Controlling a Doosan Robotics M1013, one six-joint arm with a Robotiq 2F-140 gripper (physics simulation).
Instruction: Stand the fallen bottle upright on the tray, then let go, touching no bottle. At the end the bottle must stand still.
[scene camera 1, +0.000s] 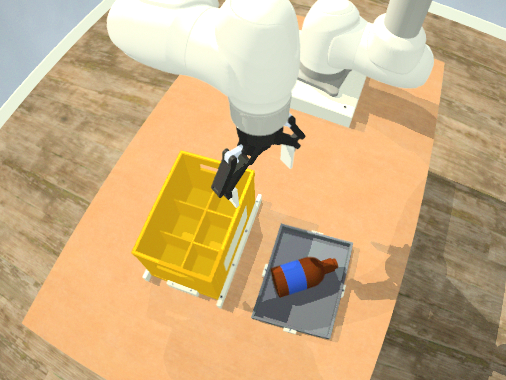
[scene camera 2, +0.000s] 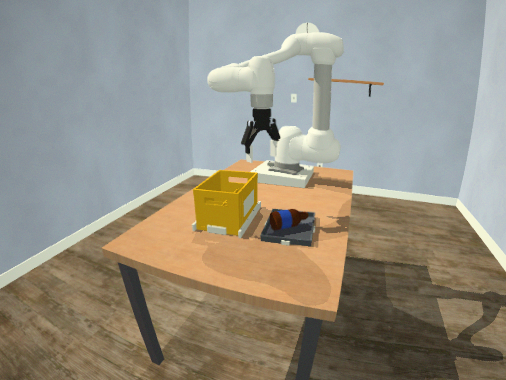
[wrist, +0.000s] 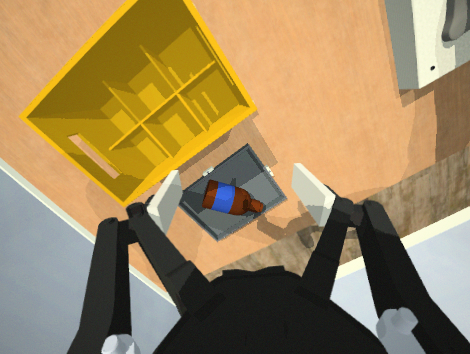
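A brown bottle with a blue label lies on its side in the grey tray. In scene camera 1 its neck points right, close to the tray's right rim, and its base is near the left rim. My gripper is open and empty, with its pads wide apart. It hangs high above the table, behind the tray and near the crate's back end, pointing down. It is well clear of the bottle.
A yellow crate with inner dividers stands left of the tray in scene camera 1, with high walls and white brackets around its foot. The robot's white base plate is at the back of the table.
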